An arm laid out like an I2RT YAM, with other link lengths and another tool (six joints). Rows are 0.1 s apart.
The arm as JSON. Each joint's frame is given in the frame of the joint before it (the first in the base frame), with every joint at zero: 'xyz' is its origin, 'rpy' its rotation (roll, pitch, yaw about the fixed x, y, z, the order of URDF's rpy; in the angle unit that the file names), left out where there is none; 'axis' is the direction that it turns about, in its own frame. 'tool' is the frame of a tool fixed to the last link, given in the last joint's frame.
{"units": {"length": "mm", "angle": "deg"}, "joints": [
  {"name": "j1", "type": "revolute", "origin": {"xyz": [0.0, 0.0, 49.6]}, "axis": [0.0, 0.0, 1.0]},
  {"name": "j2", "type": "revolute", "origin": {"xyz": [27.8, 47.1, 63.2]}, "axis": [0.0, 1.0, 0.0]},
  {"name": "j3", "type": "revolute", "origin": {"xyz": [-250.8, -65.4, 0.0]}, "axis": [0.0, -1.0, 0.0]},
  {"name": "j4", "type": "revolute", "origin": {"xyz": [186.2, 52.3, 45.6]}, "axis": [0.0, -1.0, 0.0]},
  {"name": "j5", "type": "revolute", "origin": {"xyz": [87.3, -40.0, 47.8]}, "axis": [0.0, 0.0, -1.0]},
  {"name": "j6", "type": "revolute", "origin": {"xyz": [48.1, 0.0, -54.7]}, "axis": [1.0, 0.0, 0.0]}
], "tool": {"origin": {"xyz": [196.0, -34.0, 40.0], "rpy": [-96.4, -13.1, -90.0]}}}
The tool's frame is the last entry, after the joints.
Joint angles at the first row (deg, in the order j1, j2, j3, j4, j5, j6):
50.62, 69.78, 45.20, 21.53, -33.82, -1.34
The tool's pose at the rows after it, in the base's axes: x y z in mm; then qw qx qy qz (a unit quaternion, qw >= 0):
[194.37, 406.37, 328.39, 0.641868, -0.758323, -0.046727, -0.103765]
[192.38, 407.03, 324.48, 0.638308, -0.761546, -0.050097, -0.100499]
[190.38, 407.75, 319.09, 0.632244, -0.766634, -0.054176, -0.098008]
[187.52, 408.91, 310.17, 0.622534, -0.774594, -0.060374, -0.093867]
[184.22, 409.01, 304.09, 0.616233, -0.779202, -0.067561, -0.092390]
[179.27, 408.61, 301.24, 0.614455, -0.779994, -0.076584, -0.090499]
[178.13, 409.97, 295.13, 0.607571, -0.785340, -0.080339, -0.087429]
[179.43, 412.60, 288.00, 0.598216, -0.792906, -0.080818, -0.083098]
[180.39, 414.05, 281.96, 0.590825, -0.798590, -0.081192, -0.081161]
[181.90, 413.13, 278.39, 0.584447, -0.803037, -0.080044, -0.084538]
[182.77, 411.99, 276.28, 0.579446, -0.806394, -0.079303, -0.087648]
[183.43, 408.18, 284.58, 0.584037, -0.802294, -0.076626, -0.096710]
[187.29, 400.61, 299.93, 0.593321, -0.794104, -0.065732, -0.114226]
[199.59, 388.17, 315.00, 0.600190, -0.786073, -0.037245, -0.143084]
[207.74, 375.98, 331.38, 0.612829, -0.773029, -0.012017, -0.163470]
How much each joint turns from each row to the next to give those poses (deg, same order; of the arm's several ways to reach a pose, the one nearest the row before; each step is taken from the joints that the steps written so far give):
0.09, 0.16, -0.02, 0.01, -1.18, 0.02
-0.01, 0.04, -0.03, -0.70, -0.46, -0.45
0.01, 0.02, 0.16, -1.34, -0.37, -0.84
0.00, 0.15, 0.21, -1.99, -0.57, -1.34
-0.01, -0.07, -0.14, -1.19, -0.53, -1.23
0.01, -0.29, -0.47, -0.29, -0.81, -0.88
0.00, 0.42, 0.38, -1.35, -0.32, -0.93
-0.01, 0.93, 1.09, -1.99, -0.06, -0.82
0.01, 0.61, 0.57, -1.33, 0.09, -0.73
-0.01, -0.11, 0.32, -1.40, 0.59, -0.77
0.01, -0.25, 0.33, -1.29, 0.51, -0.61
0.00, -1.39, 0.03, -0.23, 0.73, 0.24
-0.04, -2.39, -0.08, 0.10, 1.83, 0.97
0.00, -2.90, -0.49, 0.25, 4.24, 1.55
0.04, -2.67, -0.84, 1.31, 3.25, 2.09

